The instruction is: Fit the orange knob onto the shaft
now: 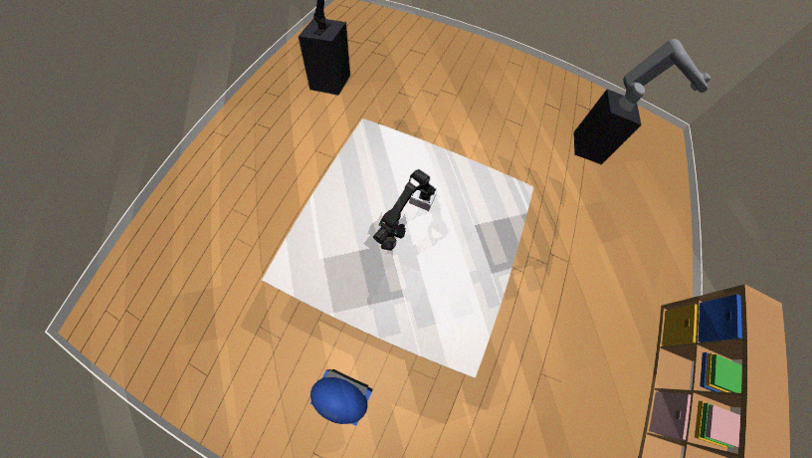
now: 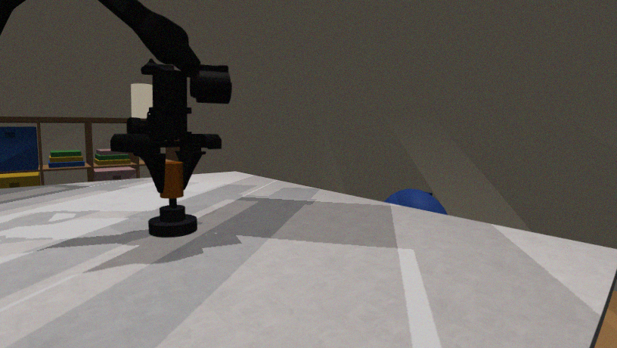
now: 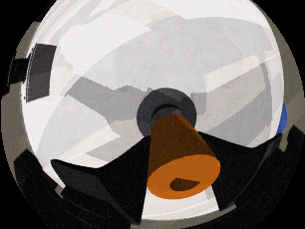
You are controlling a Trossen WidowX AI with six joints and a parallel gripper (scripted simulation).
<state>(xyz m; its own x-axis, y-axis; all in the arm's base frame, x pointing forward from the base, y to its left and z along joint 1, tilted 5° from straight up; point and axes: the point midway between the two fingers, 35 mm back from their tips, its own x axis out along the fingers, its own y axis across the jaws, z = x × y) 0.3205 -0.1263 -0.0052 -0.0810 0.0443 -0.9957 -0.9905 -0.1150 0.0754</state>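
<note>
The orange knob is 20 mm above my gripper tip. Also, from my gripper tip: dark pedestal (40 mm below).
</note>
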